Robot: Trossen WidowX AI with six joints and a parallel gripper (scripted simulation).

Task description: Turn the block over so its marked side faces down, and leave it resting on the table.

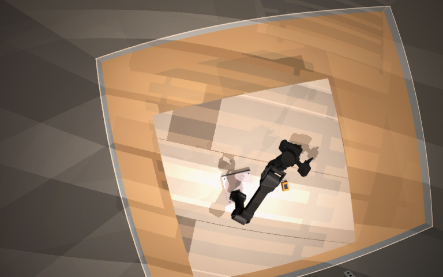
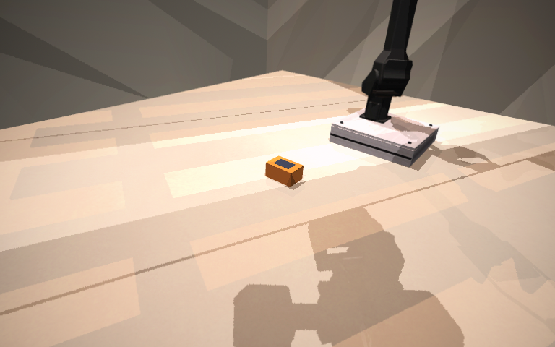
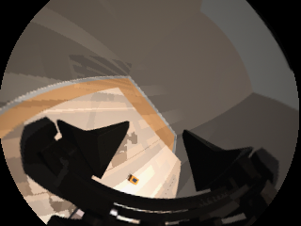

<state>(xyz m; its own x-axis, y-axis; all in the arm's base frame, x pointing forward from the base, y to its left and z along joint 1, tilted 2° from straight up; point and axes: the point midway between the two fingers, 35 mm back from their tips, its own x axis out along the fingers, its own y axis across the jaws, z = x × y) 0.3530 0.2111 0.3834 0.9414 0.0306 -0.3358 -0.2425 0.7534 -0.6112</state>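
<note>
Now: the orange block 40 cm below my gripper tip, 27 cm to the right of it and 4 cm behind it.
</note>
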